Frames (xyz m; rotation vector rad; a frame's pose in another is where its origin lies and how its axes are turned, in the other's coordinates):
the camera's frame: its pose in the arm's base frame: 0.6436 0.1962 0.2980 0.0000 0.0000 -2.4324
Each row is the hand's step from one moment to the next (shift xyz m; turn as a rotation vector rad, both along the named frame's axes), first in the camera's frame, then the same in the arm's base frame.
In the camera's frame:
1: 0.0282 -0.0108 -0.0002 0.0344 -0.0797 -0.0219
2: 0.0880 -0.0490 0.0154 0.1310 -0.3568 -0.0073
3: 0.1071 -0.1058 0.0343 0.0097 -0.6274 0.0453
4: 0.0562 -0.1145 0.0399 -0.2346 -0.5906 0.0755
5: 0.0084 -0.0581 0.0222 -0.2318 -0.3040 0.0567
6: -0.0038 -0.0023 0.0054 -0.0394 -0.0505 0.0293
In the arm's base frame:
1: -0.0284 -0.0102 -0.0002 -0.0780 0.0381 -0.0219
2: -0.0987 -0.0201 0.0154 -0.3318 0.1855 -0.0073
3: -0.1502 0.0105 0.0343 -0.4159 0.4698 0.0453
4: -0.1172 0.0503 0.0399 -0.2066 0.6010 0.0755
5: -0.0442 0.0386 0.0222 -0.0221 0.3817 0.0567
6: 0.0014 0.0042 0.0054 -0.0030 0.0640 0.0293

